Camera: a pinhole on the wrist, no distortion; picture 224 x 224 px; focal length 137.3 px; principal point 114.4 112.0 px. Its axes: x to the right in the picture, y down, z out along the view. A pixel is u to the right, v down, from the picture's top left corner.
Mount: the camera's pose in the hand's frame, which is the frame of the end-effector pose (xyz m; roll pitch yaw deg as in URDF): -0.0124 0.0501 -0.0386 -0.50 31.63 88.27
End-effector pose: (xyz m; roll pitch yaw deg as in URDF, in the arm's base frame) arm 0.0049 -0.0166 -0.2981 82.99 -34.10 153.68
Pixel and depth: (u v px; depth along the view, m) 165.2 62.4 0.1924
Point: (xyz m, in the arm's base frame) 0.0978 0.0068 -0.0829
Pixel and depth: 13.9 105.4 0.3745
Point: 0.2223 0.3438 -0.2441
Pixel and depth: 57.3 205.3 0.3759
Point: 0.4396 0.1523 -0.3132
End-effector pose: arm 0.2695 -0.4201 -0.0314 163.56 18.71 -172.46
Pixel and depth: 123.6 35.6 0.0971
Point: 0.2179 -0.3134 -0.0541
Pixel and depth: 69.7 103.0 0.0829
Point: 0.2733 -0.3382 -0.0522
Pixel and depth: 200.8 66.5 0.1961
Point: 0.1777 -0.1660 -0.0393
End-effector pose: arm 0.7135 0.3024 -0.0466 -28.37 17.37 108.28
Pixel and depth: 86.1 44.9 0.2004
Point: 0.5124 0.3474 0.0041
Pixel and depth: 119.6 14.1 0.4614
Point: 0.1961 0.5049 0.0143
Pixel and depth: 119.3 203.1 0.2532
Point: 0.5215 0.0779 0.0618
